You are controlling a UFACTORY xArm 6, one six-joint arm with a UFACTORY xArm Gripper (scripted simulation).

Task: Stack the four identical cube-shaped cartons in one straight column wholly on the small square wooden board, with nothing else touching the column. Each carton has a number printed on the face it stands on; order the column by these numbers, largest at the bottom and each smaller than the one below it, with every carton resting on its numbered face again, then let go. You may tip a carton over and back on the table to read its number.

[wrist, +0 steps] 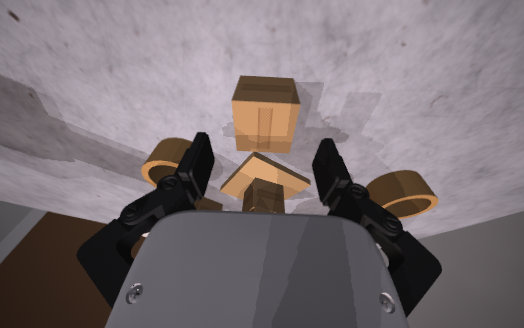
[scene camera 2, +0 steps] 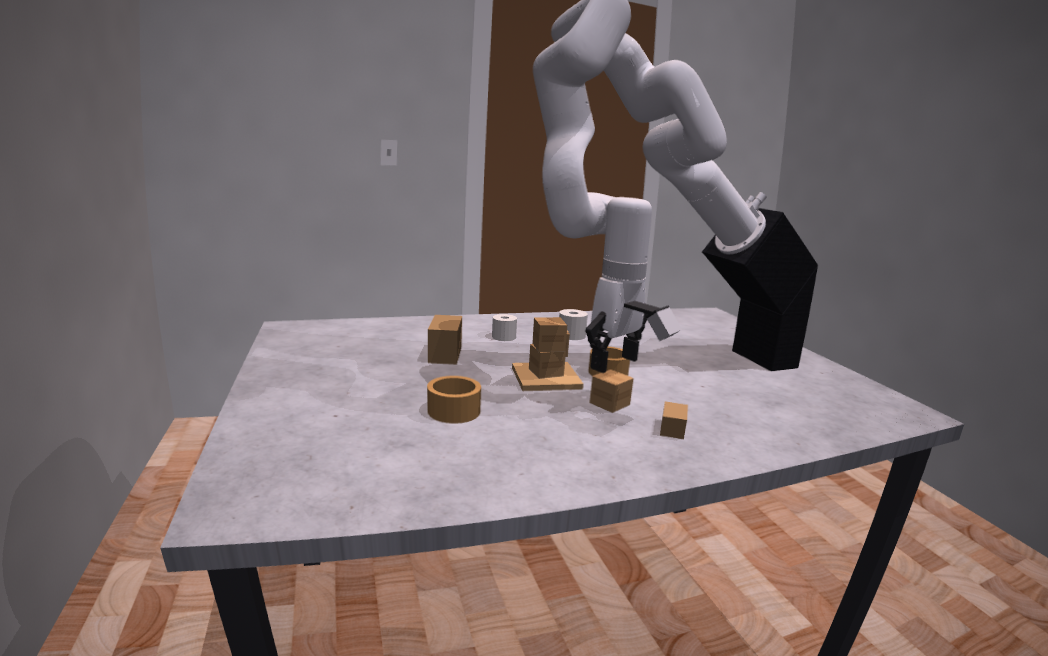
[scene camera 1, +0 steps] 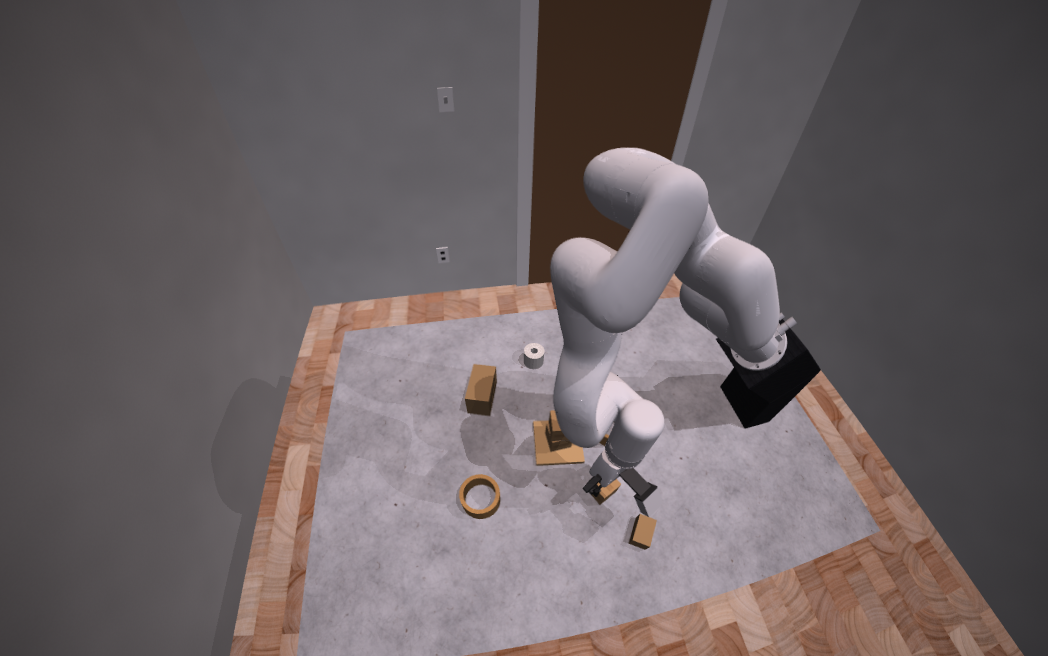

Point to a board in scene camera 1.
574,455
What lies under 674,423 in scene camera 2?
A brown cube.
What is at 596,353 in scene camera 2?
The gripper.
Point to a board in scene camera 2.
527,380
